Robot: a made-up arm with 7 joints. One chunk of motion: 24 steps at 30 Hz.
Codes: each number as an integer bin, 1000 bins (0 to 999) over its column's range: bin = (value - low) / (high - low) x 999, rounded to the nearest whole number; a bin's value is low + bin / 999 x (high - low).
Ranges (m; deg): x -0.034..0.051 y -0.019..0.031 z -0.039..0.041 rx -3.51..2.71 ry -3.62..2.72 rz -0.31..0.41
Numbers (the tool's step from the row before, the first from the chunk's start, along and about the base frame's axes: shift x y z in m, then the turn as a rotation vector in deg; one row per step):
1: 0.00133 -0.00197 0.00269 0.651 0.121 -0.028
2: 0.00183 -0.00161 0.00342 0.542 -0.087 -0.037
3: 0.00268 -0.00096 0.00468 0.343 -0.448 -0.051
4: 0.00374 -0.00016 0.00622 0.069 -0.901 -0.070
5: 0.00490 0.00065 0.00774 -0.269 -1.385 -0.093
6: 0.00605 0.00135 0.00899 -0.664 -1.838 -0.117
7: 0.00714 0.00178 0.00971 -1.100 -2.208 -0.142
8: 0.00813 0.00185 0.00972 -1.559 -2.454 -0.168
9: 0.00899 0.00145 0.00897 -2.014 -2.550 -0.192
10: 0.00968 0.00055 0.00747 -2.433 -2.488 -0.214
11: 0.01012 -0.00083 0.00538 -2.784 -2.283 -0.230
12: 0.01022 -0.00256 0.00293 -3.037 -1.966 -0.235
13: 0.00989 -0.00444 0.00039 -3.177 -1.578 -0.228
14: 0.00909 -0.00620 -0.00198 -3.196 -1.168 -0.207
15: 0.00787 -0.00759 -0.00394 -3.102 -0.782 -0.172
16: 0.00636 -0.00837 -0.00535 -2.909 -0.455 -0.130
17: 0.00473 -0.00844 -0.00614 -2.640 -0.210 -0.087
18: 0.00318 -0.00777 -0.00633 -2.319 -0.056 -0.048
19: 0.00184 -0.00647 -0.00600 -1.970 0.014 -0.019
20: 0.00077 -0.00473 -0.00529 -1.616 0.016 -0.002
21: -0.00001 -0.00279 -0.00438 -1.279 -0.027 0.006
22: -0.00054 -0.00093 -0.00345 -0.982 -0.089 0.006
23: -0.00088 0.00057 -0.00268 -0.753 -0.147 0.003
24: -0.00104 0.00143 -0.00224 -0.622 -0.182 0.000
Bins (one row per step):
1: 415 340 521 668 589 391
2: 421 347 530 651 557 379
3: 431 360 545 619 500 359
4: 444 376 565 575 428 333
5: 457 393 584 521 352 301
6: 471 407 599 457 281 268
7: 484 415 608 387 222 233
8: 495 417 608 313 184 197
9: 505 409 599 240 169 164
10: 513 391 580 173 178 133
11: 519 363 554 117 211 111
12: 520 328 524 76 261 104
13: 516 291 492 53 322 114
14: 506 256 462 50 386 143
15: 492 228 438 66 447 191
16: 474 212 420 97 499 250
17: 455 211 410 140 537 309
18: 437 224 408 191 562 364
19: 421 250 412 247 573 404
20: 409 285 421 304 573 427
21: 399 324 432 358 566 438
22: 393 361 444 406 556 438
23: 389 391 454 443 547 434
24: 387 408 459 464 542 430

